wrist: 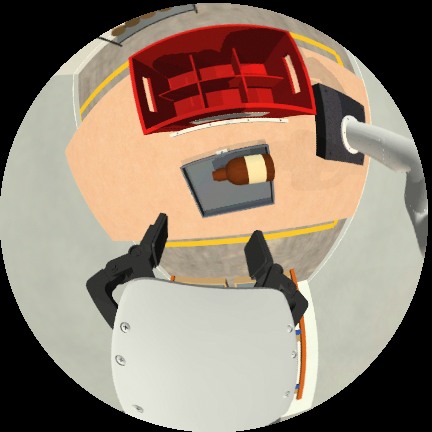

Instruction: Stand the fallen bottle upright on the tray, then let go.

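Where they show: gripper, fingertip midpoint: (209, 232); arm's base at its link origin: (351, 133).
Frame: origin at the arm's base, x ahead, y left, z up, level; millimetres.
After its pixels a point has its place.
A brown bottle (239, 171) @[x 408, y 88, z 24 mm] with a cream label lies on its side on the grey tray (202, 215) @[x 557, y 228, z -29 mm]. Its neck points to the left and its base is at the tray's right edge. The tray lies on the table in the middle of the wrist view. My gripper (209, 232) @[x 453, y 74, z 220 mm] is wide open, with no object between its fingers. Its fingertips show below the tray in the view, apart from the bottle.
A red crate (220, 111) @[x 414, y -42, z 108 mm] with dividers stands on the table (115, 175) @[x 856, y -32, z -54 mm] beyond the tray. The arm's black base block (332, 125) @[x 98, y -15, z -2 mm] stands at the right, with the pale arm rising from it. Part of an orange-framed shelf unit (303, 350) shows behind the gripper.
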